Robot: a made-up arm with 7 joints. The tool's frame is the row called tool.
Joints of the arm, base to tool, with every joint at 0 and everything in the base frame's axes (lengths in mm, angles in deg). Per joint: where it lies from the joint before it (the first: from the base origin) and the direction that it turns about. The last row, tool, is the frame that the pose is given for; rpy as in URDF.
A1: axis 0 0 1 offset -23.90 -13.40 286.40
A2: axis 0 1 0 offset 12.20 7.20 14.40
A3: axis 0 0 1 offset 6.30 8.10 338.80
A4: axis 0 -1 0 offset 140.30 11.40 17.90
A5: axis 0 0 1 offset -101.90 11.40 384.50
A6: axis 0 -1 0 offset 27.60 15.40 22.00
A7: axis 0 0 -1 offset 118.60 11.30 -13.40
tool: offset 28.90 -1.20 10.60 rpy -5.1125 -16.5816 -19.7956
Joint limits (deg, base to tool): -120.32..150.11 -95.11..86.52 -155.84..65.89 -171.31..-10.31 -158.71..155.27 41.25..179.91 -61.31..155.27
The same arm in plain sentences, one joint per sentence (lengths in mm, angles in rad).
The arm has seven revolute joints in a row. What follows holds with every joint at zero, and every direction is one of the base frame's.
Joint 1 sits 23.9 mm along -x and 13.4 mm along -y and 286.4 mm along +z from the base frame's origin and rotates about +z, from -2.1000 to 2.6199 rad.
Joint 2 sits 12.2 mm along +x and 7.2 mm along +y and 14.4 mm along +z from joint 1 and rotates about +y, from -1.6600 to 1.5101 rad.
Joint 3 sits 6.3 mm along +x and 8.1 mm along +y and 338.8 mm along +z from joint 2 and rotates about +z, from -2.7199 to 1.1500 rad.
Joint 4 sits 140.3 mm along +x and 11.4 mm along +y and 17.9 mm along +z from joint 3 and rotates about -y, from -2.9899 to -0.1799 rad.
Joint 5 sits 101.9 mm along -x and 11.4 mm along +y and 384.5 mm along +z from joint 4 and rotates about +z, from -2.7700 to 2.7100 rad.
Joint 6 sits 27.6 mm along +x and 15.4 mm along +y and 22.0 mm along +z from joint 5 and rotates about -y, from 0.7199 to 3.1400 rad.
Joint 7 sits 118.6 mm along +x and 11.3 mm along +y and 13.4 mm along -z from joint 6 and rotates about -z, from -1.0701 to 2.7100 rad.
The tool frame, which is the frame that the pose is given for, sits 28.9 mm along +x and 1.2 mm along -y and 10.6 mm along +z from joint 7; its axes are the base frame's turned by roll -0.0892, pitch -0.2894 and yaw -0.3455 rad (as in URDF: about the fixed x, then y, then z).

